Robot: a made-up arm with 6 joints.
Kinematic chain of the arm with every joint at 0, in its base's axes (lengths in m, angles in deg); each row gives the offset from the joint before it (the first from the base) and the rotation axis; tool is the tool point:
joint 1: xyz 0 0 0.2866 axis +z
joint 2: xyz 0 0 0 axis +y
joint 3: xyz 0 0 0.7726 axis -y
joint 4: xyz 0 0 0 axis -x
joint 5: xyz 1.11 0 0 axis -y
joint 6: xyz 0 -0.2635 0 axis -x
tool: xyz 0 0 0
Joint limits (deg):
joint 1: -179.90..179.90
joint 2: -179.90..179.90
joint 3: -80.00..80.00
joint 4: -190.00..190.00
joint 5: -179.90..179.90
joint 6: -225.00..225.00
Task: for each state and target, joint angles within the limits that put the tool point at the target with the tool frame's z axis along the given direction. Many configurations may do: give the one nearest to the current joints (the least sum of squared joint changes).
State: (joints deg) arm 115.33 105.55 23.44 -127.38 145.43 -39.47
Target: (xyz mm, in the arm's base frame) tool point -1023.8 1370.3 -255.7 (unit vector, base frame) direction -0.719 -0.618 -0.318
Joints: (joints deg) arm 121.99 83.16 60.37 -122.67 179.16 -53.08
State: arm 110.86 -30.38 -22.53 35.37 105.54 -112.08
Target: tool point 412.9 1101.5 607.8 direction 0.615 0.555 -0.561
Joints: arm 82.13 9.50 -16.57 11.46 68.18 -151.47
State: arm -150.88 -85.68 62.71 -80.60 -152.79 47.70
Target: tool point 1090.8 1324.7 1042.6 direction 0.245 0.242 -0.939
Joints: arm -129.71 -80.21 79.95 -88.46 -153.26 89.55
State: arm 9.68 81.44 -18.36 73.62 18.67 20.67
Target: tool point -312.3 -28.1 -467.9 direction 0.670 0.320 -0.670
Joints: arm -26.02 107.86 -55.46 51.99 14.96 -14.59
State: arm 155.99 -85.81 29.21 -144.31 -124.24 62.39
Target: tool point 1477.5 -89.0 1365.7 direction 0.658 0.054 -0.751
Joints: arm 178.04 -74.39 69.00 -98.39 -131.48 83.98
